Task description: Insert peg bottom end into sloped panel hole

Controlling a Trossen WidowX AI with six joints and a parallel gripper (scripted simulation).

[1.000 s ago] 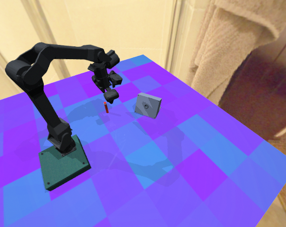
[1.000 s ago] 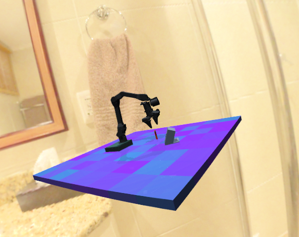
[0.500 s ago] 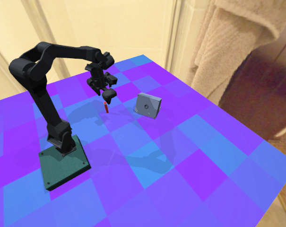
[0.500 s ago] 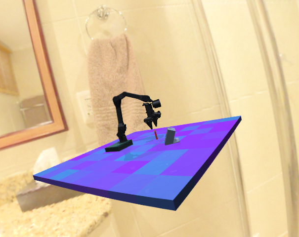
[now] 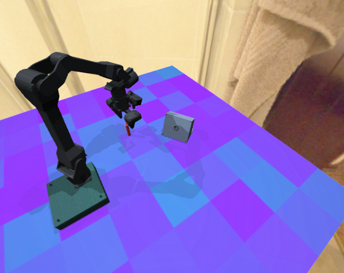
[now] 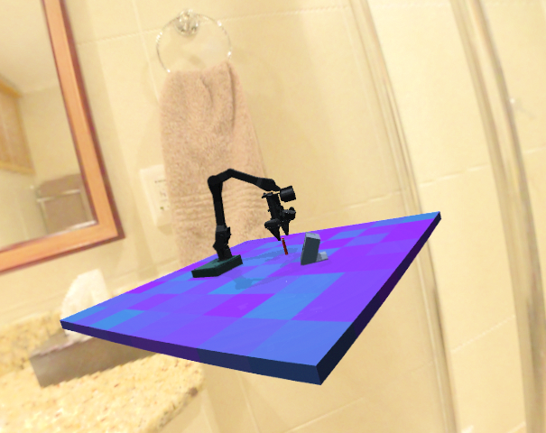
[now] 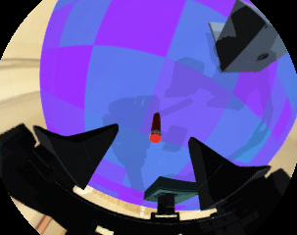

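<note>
Right now the red round peg is 20 mm below my gripper tip. From my gripper tip the other things lie so: panel: 210 mm ahead, 120 mm to the right, 30 mm below.
</note>
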